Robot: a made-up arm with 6 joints.
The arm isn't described. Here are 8 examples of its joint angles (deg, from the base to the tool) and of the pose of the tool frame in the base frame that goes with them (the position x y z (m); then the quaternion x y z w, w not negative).
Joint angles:
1: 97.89 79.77 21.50 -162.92 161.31 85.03
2: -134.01 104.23 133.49 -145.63 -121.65 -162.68
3: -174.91 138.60 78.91 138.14 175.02 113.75
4: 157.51 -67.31 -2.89 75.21 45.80 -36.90
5: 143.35 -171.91 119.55 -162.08 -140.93 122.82
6: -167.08 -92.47 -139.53 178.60 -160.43 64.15
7: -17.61 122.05 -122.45 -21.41 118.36 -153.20
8: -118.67 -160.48 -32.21 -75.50 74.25 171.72
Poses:
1: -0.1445 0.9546 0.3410 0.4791 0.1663 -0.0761 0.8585
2: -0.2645 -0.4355 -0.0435 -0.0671 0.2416 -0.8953 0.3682
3: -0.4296 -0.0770 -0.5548 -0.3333 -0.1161 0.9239 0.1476
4: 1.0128 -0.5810 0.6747 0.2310 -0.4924 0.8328 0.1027
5: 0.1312 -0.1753 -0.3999 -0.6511 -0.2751 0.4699 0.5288
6: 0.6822 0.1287 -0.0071 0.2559 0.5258 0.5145 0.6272
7: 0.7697 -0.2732 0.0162 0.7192 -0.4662 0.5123 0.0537
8: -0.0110 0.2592 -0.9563 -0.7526 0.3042 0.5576 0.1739
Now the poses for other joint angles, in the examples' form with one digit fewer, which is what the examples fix.
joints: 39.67 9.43 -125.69 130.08 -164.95 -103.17
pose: -0.024 -0.028 0.917 0.373 0.269 0.874 0.157
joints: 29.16 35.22 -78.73 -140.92 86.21 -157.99
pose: 0.144 -0.013 0.994 0.175 -0.844 0.454 0.227
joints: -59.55 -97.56 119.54 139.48 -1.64 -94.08
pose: -0.279 0.525 0.552 0.165 0.115 -0.122 0.972
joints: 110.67 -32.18 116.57 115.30 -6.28 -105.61
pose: -0.041 0.077 0.897 -0.507 0.466 0.612 0.389
